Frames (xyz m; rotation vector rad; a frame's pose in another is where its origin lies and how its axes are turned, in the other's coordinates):
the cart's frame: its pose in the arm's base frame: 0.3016 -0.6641 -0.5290 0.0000 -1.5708 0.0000
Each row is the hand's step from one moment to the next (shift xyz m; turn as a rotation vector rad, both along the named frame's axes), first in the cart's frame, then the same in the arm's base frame.
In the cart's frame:
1: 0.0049 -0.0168 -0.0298 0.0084 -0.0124 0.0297
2: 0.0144 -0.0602 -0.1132 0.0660 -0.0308 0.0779
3: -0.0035 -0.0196 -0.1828 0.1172 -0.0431 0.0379
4: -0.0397 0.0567 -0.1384 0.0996 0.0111 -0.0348
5: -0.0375 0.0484 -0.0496 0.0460 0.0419 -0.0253
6: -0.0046 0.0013 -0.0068 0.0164 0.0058 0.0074
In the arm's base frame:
1: 0.0298 -0.0168 0.0049 -0.0297 -0.0124 0.0084
2: 0.1132 -0.0602 0.0144 -0.0779 -0.0308 0.0660
3: 0.1828 -0.0196 -0.0035 -0.0379 -0.0431 0.1172
4: 0.1384 0.0567 -0.0397 0.0348 0.0111 0.0996
5: 0.0496 0.0484 -0.0375 0.0253 0.0419 0.0460
6: 0.0068 0.0013 -0.0046 -0.0074 0.0058 0.0164

